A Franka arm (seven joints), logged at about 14 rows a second.
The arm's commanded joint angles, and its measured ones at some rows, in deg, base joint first. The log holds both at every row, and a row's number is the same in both.
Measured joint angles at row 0: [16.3, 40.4, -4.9, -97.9, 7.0, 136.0, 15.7]
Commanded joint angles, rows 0 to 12: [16.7, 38.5, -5.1, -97.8, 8.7, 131.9, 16.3]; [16.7, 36.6, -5.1, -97.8, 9.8, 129.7, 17.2]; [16.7, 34.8, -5.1, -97.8, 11.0, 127.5, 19.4]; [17.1, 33.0, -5.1, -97.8, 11.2, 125.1, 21.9]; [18.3, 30.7, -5.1, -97.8, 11.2, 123.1, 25.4]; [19.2, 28.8, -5.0, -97.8, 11.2, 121.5, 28.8]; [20.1, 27.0, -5.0, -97.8, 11.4, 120.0, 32.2]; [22.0, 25.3, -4.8, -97.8, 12.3, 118.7, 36.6]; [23.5, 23.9, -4.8, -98.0, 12.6, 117.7, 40.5]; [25.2, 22.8, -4.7, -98.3, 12.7, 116.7, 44.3]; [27.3, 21.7, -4.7, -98.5, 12.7, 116.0, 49.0]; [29.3, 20.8, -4.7, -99.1, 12.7, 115.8, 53.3]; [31.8, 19.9, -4.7, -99.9, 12.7, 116.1, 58.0]
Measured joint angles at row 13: [28.1, 22.6, -4.2, -96.9, 11.5, 115.7, 50.8]
